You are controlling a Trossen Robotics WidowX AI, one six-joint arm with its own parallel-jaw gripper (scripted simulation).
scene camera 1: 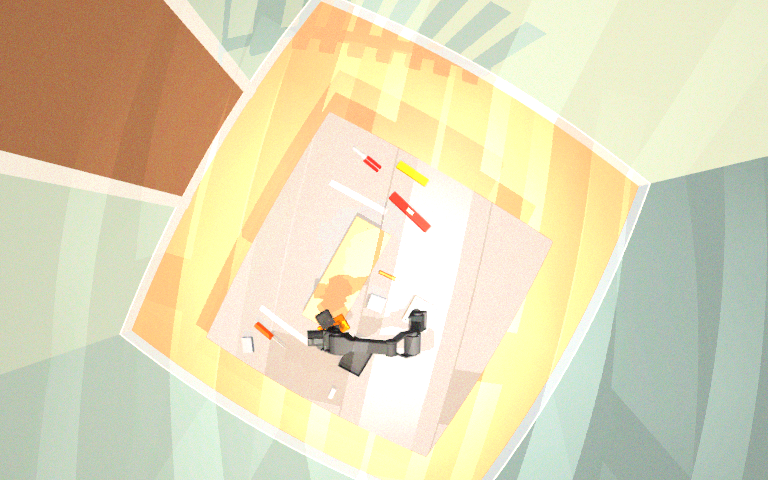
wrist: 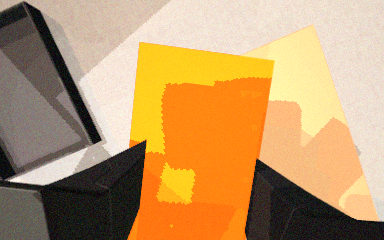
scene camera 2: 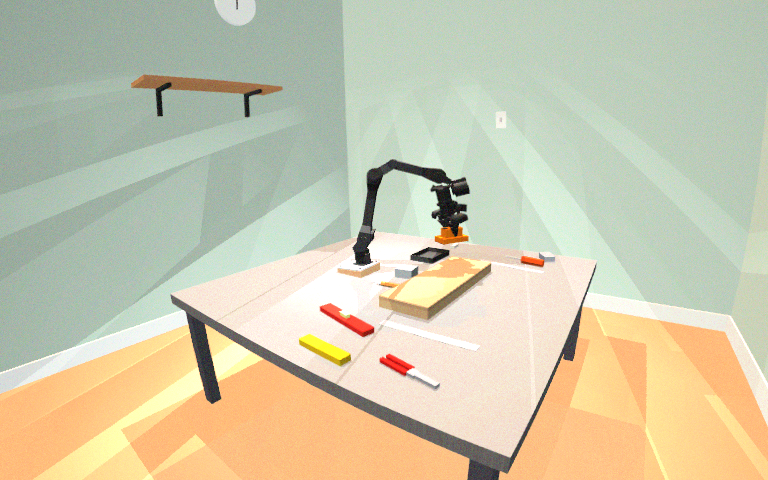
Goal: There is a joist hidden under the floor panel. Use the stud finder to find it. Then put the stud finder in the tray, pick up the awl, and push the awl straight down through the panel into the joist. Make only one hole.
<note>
In view: the gripper (scene camera 2: 453, 235), a stud finder (wrist: 203, 113), a yellow block (scene camera 2: 331, 353) and a dark grey tray (wrist: 51, 120).
The gripper also shows in the wrist view (wrist: 195, 151). The wrist view misses the yellow block: it is out of frame.
</note>
